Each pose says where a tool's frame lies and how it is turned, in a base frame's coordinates. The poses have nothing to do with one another.
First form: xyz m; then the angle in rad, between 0 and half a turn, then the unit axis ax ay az.
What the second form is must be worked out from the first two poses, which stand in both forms.
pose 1, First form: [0.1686 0.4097 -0.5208 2.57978 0.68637 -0.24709 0.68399]
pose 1, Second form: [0.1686 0.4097 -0.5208 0.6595 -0.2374 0.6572 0.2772]
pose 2, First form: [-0.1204 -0.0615 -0.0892 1.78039 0.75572 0.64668 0.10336]
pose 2, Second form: [-0.1204 -0.0615 -0.0892 0.5873 0.5026 0.0803 0.6293]
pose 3, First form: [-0.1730 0.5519 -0.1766 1.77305 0.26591 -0.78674 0.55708]
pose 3, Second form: [-0.1730 0.5519 -0.1766 0.2060 -0.6096 0.4317 0.6321]
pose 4, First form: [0.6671 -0.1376 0.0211 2.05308 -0.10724 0.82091 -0.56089]
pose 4, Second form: [0.6671 -0.1376 0.0211 -0.0917 0.7023 -0.4799 0.5178]
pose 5, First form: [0.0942 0.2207 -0.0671 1.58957 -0.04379 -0.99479 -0.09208]
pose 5, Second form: [0.0942 0.2207 -0.0671 -0.0313 -0.7100 -0.0657 0.7004]
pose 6, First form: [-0.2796 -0.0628 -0.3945 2.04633 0.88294 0.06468 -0.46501]
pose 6, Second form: [-0.2796 -0.0628 -0.3945 0.7538 0.0552 -0.3970 0.5207]
